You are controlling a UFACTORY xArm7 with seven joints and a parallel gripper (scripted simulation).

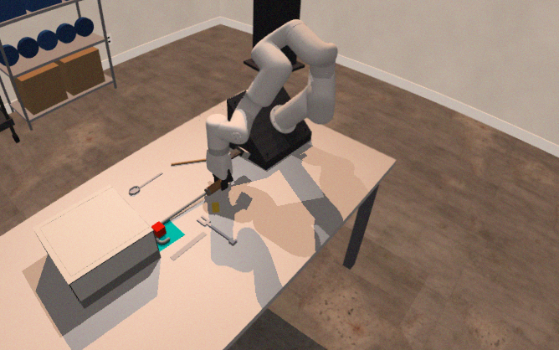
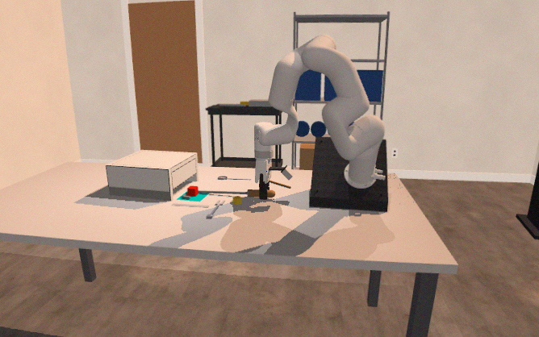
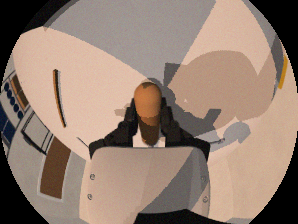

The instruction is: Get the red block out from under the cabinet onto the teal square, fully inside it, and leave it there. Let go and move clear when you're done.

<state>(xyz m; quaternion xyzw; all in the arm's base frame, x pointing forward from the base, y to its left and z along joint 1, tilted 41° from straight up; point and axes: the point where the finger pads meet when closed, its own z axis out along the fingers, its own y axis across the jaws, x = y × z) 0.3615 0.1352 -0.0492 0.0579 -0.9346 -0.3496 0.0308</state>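
Right now the yellow block is 9 cm ahead of my hand, 8 cm to the left of it and 1 cm below it. The rest, counted from my hand: grey wrench (14 cm ahead, 17 cm to the left, 2 cm below); long hook tool (15 cm ahead, 5 cm to the left, 1 cm below); wooden stick (1 cm ahead, 19 cm to the right, 2 cm below).
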